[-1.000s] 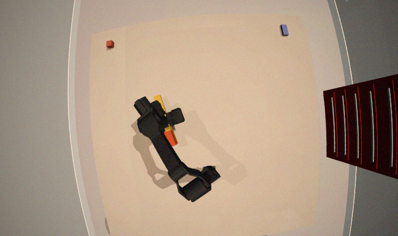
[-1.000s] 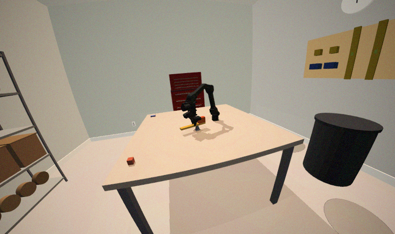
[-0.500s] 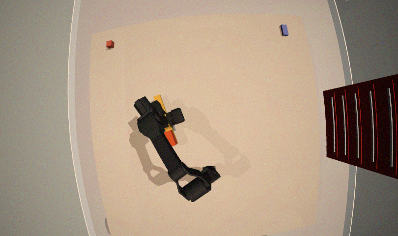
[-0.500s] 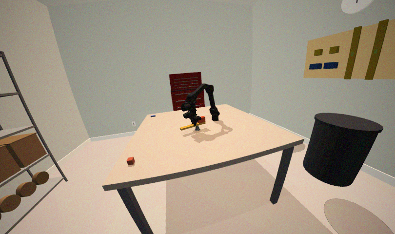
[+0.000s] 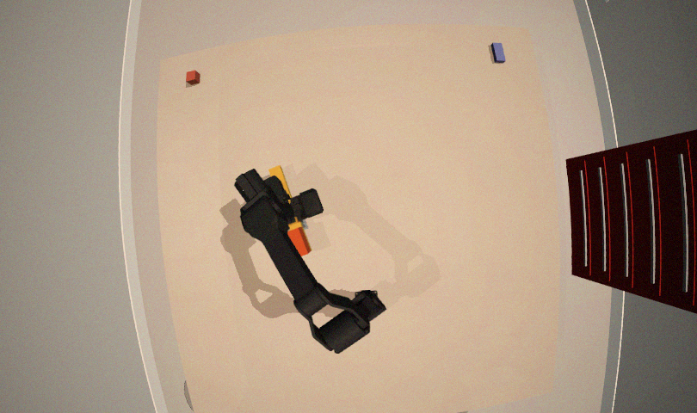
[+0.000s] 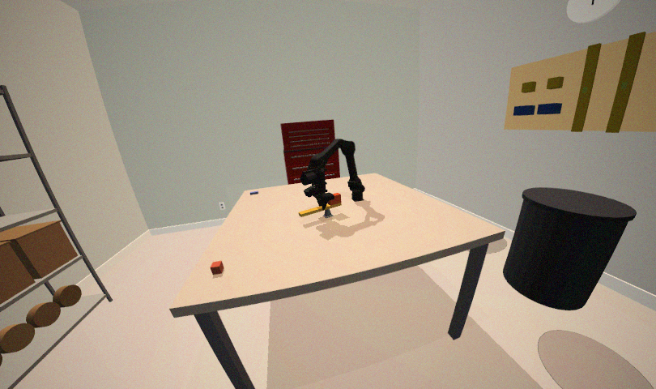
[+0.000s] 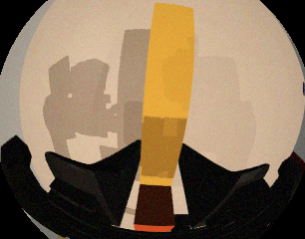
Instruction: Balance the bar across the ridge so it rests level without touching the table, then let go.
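Right now the ridge is 30 mm behind my gripper tip, 10 mm to the right of it and 10 mm below it. Also, from my gripper tip: small red cube 470 mm ahead, 320 mm to the left, 40 mm below; then blue block 680 mm to the right, 470 mm ahead, 50 mm below.
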